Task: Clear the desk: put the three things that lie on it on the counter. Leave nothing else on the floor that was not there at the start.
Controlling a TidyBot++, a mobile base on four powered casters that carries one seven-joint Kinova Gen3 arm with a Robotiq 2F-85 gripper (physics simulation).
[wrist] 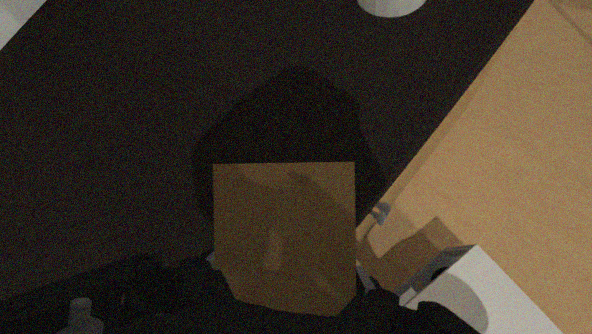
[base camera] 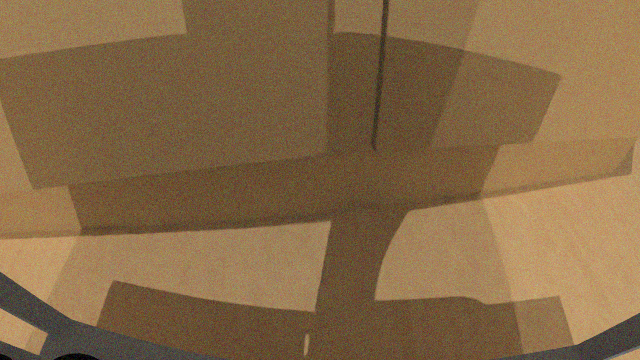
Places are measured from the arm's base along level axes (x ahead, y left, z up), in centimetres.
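Where they show: gripper, fingertip midpoint: [wrist: 289, 271].
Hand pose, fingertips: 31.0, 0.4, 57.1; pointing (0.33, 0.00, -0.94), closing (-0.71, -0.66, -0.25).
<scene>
Each offset is from my fingertips to the centre of the thing, as dx, dy, dz. "spot": to the spot under its first point. Level surfaces: height alone.
A brown box @(+0.6, -0.9, +1.7) [wrist: 285, 215] with a flat square face fills the lower middle of the wrist view. My gripper [wrist: 289, 271] is shut on this box, with a dark finger on either side of it. The box is over the dark counter top @(dz -5.7) [wrist: 110, 125], near its front edge, and a dark shadow lies on the counter around it. The gap between the box and the counter, if any, is hard to tell. A white rounded object @(spot: +12.4, -19.9, -4.5) [wrist: 391, 7] is on the dark surface, cut off by the top edge of the wrist view. The desk does not show in either view.
The cabinet front @(spot: +0.4, +7.5, -74.5) [base camera: 225, 100] is close ahead in the base camera view, with a dark seam and the arm's shadow on it. Wooden floor @(dz -96.7) [base camera: 240, 265] runs below it. My white base [wrist: 515, 295] is at the lower right in the wrist view. A pale surface [wrist: 15, 17] shows at top left.
</scene>
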